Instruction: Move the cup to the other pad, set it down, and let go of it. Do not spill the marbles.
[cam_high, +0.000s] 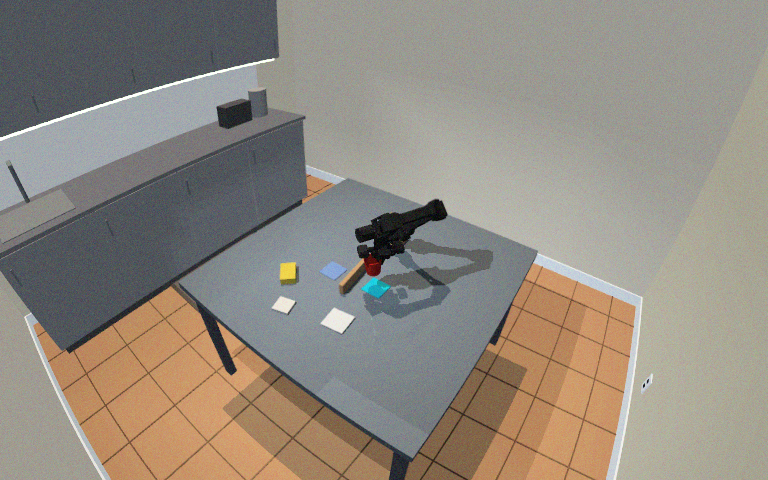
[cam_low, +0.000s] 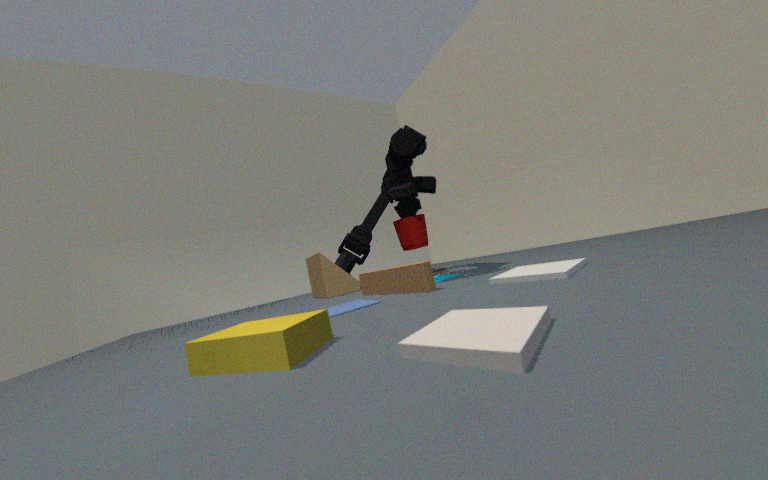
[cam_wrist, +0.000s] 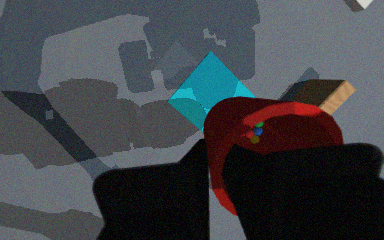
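Now: gripper tip 120 mm above the teal pad and 20 mm short of it. The rest, counted from my gripper tip: wooden bar (110 mm to the right, 100 mm below, 50 mm ahead); then red cup (20 mm to the right, 20 mm ahead); then light blue pad (210 mm to the right, 120 mm below, 80 mm ahead).
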